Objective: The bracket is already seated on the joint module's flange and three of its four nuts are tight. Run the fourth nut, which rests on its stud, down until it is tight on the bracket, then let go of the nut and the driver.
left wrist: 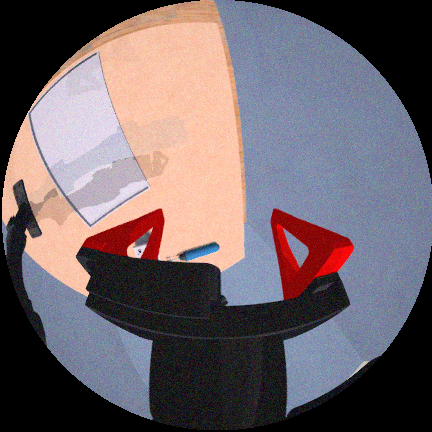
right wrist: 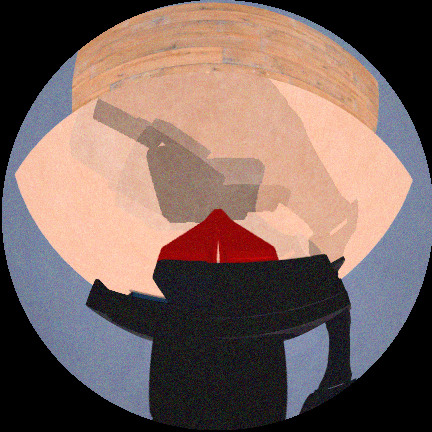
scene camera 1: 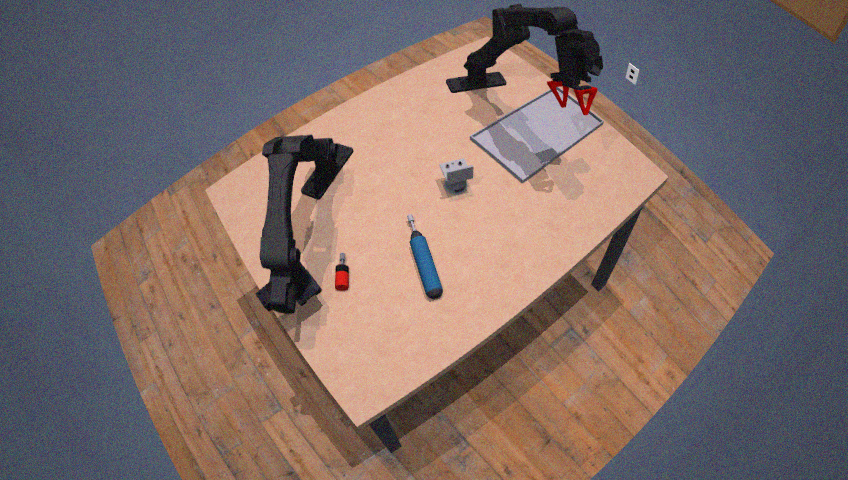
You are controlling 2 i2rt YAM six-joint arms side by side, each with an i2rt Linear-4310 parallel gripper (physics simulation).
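Frame: origin at the left arm's base, x left, y back, z up, level; metres.
Where they show: left gripper, fingertip midpoint: (left wrist: pixel 217 214) (scene camera 1: pixel 574 111); right gripper, fingertip midpoint: (right wrist: pixel 217 215) (scene camera 1: pixel 310 294); left arm's base, origin of the base link: (left wrist: pixel 25 210) (scene camera 1: pixel 476 82); right arm's base, origin of the base link: (scene camera 1: pixel 327 171).
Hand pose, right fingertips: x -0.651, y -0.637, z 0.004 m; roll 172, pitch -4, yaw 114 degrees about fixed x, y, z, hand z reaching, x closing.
Observation:
Things, the pixels of their top centre, and the offset from my right fingertips. Level surfaces: height alone.
- dark joint module, middle of its top: (scene camera 1: pixel 456 168) dy +0.222, dx +0.444, dz +0.071 m
- long blue driver, middle of its top: (scene camera 1: pixel 422 250) (left wrist: pixel 195 257) dy +0.026, dx +0.299, dz +0.037 m
- short red driver, middle of its top: (scene camera 1: pixel 340 267) dy +0.038, dx +0.096, dz +0.031 m
- grey-white mat, its level: dz +0.000 m
- table, its level: dz -0.003 m
The light grey bracket (scene camera 1: pixel 461 173) sits on the dark joint module (scene camera 1: pixel 456 186) mid-table; dark nut spots show on top, but which is the fourth nut is too small to tell. Part of the bracket (left wrist: pixel 139 250) shows through a left finger. A long blue driver (scene camera 1: pixel 425 264) (left wrist: pixel 202 250) lies below the bracket in the scene view. A short red driver (scene camera 1: pixel 341 278) with a metal socket lies farther left. My right gripper (right wrist: pixel 217 215) is shut and empty, left of the red driver; its fingers are hidden in the scene view. My left gripper (scene camera 1: pixel 574 110) (left wrist: pixel 217 214) is open and empty above the mat.
A grey-white mat (scene camera 1: pixel 505 160) (left wrist: pixel 75 125) with a dark border lies on the table (scene camera 1: pixel 380 356) at the upper right in the scene view. The right arm's base plate (scene camera 1: pixel 321 181) and the left arm's base plate (scene camera 1: pixel 458 84) stand along the table's far side.

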